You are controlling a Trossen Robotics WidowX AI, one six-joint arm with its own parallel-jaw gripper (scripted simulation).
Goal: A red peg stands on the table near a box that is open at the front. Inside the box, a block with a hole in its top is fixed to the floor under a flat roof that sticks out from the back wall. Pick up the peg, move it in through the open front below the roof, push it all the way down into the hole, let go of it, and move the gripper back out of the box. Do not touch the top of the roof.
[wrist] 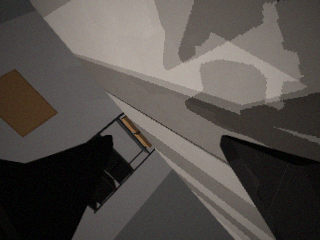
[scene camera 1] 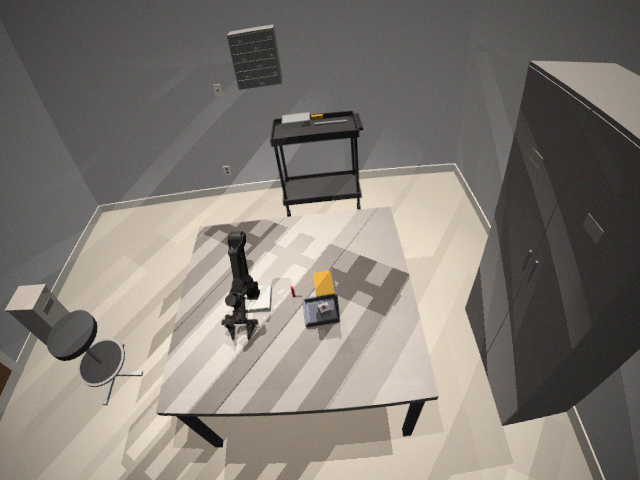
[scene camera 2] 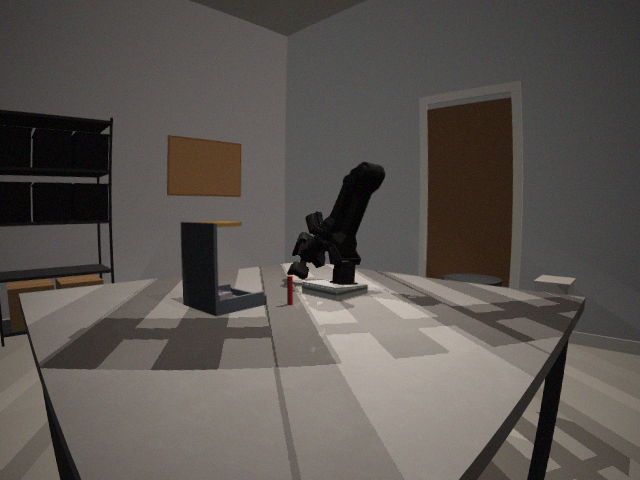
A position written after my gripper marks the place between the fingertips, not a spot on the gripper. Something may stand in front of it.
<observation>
My gripper (scene camera 2: 290, 264) is open, holding nothing.
My gripper shows as well in the wrist view (wrist: 167, 140).
</observation>
